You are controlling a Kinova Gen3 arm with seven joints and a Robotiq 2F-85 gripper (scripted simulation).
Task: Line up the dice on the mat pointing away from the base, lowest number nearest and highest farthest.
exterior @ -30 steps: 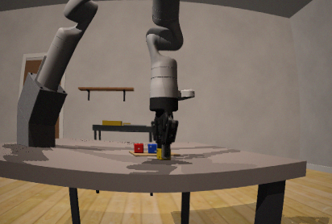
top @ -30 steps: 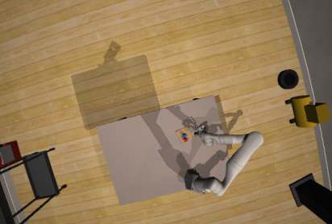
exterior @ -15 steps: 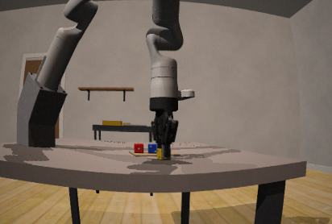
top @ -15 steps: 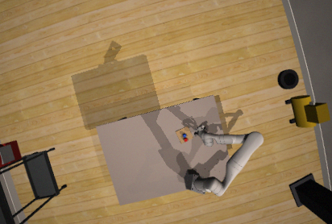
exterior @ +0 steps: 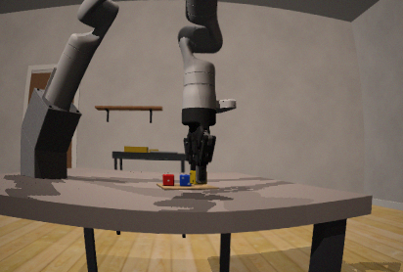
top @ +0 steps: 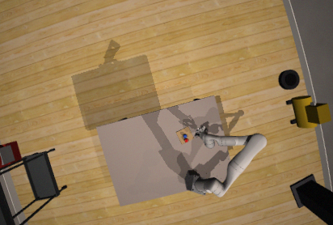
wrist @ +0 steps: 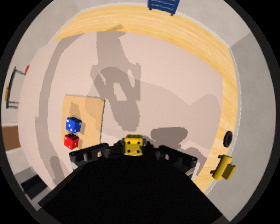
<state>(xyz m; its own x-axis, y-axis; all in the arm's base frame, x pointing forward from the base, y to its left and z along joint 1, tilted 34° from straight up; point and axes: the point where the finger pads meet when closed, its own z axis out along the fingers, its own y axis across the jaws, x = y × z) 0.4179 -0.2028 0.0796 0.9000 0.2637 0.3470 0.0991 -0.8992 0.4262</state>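
Right now the blue die is 10 mm ahead of my hand, 150 mm to the left of it and 30 mm below it. The rest, counted from my hand: yellow die (10 mm below); red die (40 mm behind, 160 mm to the left, 30 mm below); tan mat (10 mm ahead, 150 mm to the left, 40 mm below).
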